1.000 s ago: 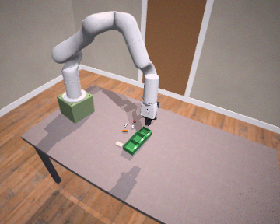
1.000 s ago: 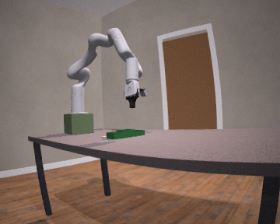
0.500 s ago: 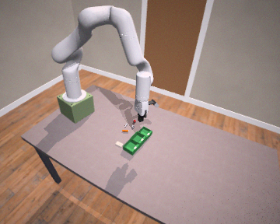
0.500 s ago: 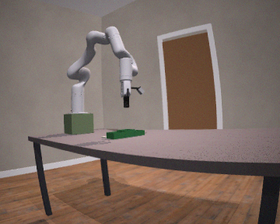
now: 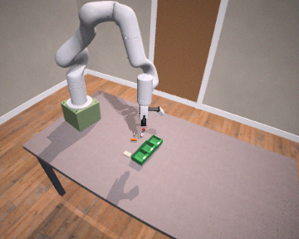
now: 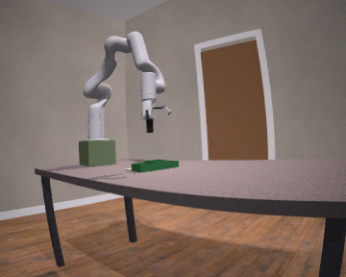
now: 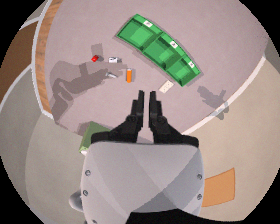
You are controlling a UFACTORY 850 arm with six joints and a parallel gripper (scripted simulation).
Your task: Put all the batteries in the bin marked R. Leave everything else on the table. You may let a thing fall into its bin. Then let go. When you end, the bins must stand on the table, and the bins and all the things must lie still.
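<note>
My gripper is now 190 mm above the green three-compartment bin, 50 mm short of it and 40 mm to the left of it. From my hand the other things lie so: grey piece: 210 mm below, 90 mm to the left, 90 mm behind; then orange battery: 210 mm below, 70 mm behind, 30 mm to the left; then pale block: 210 mm below, 110 mm to the right, 70 mm behind.
</note>
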